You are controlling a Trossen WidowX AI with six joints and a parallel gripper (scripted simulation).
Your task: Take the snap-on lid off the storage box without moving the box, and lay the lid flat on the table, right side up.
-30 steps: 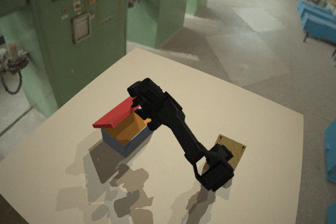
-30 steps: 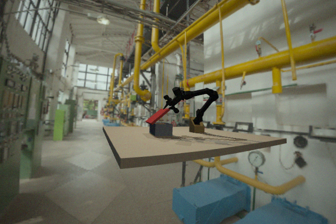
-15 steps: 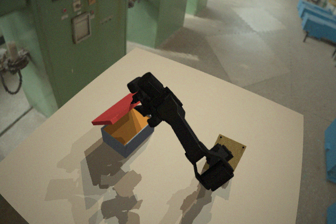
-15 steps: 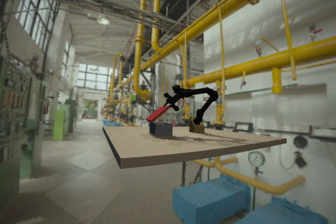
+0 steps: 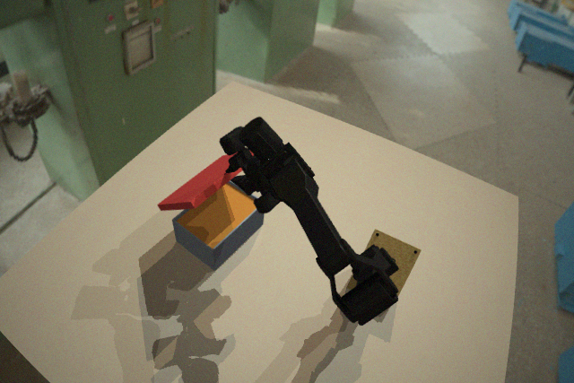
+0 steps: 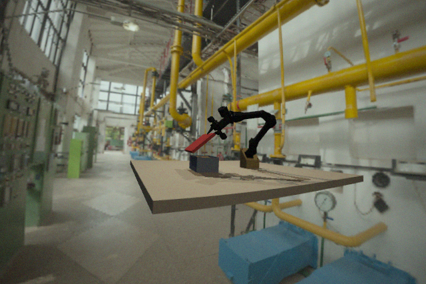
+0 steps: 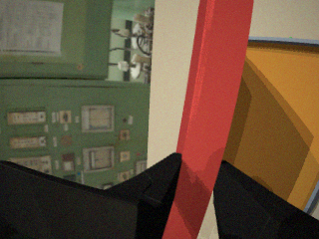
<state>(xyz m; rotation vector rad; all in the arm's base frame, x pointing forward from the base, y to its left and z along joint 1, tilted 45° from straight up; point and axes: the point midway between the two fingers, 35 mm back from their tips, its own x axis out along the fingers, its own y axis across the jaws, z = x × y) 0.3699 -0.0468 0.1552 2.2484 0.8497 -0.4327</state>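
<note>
Right now the lid is 70 mm ahead of my gripper tip and 50 mm below it. Also, from my gripper tip: storage box 190 mm below, 30 mm ahead, 10 mm to the left.
</note>
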